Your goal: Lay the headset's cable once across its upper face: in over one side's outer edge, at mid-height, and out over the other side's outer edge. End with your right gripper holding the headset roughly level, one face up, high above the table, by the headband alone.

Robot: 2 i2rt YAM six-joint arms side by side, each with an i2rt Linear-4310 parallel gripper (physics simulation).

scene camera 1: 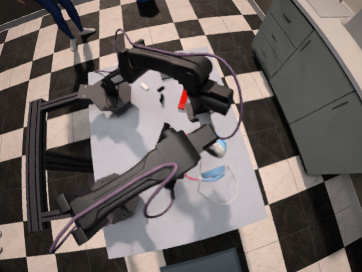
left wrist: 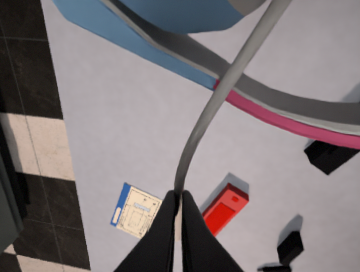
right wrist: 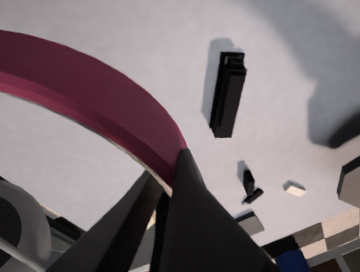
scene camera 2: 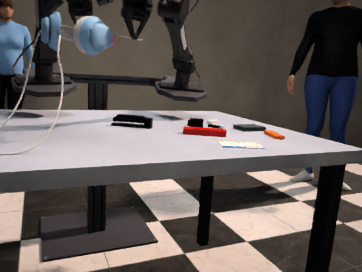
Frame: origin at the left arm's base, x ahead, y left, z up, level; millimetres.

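Seen in the pictures: left gripper, fingertip midpoint: (left wrist: 178, 199) (scene camera 2: 134, 39); right gripper, fingertip midpoint: (right wrist: 176, 162); left arm's base, link origin: (scene camera 1: 111, 92) (scene camera 2: 180, 87); right arm's base, link origin: (scene camera 2: 44, 81).
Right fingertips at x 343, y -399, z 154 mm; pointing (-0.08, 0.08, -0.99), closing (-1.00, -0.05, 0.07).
Observation:
Offsets run from my right fingertips to a thing's top centre.
The headset has blue ear cups (scene camera 1: 214, 173) (scene camera 2: 94, 35) and a pink headband {dx +93, dy +0, dz +44 mm} (scene camera 1: 191, 177) (left wrist: 295, 125) (right wrist: 100, 95). It hangs high above the table (scene camera 1: 145, 241) (scene camera 2: 125, 171). My right gripper (right wrist: 176, 162) is shut on the headband. My left gripper (scene camera 2: 135, 38) (left wrist: 178, 199) is shut on the cable near its end, beside the headset. The cable (scene camera 1: 220, 203) (scene camera 2: 61, 90) (left wrist: 200, 130) crosses in front of the headband in the left wrist view. Elsewhere it hangs in a long loop below the ear cups, down to the table. Whether it touches the headset's face cannot be told.
On the table lie a black stapler-like block {dx -67, dy +162, dz -243 mm} (scene camera 2: 132, 121) (right wrist: 229, 95), a red box {dx +65, dy +386, dz -263 mm} (scene camera 1: 183, 100) (scene camera 2: 204, 131) (left wrist: 225, 210), a printed card {dx +213, dy +449, dz -282 mm} (scene camera 2: 241, 144) (left wrist: 137, 210), a dark flat box {dx -43, dy +599, dz -268 mm} (scene camera 2: 249, 127), an orange piece {dx +83, dy +632, dz -273 mm} (scene camera 2: 274, 134) and small black pieces {dx -71, dy +394, dz -250 mm} (scene camera 2: 195, 122).

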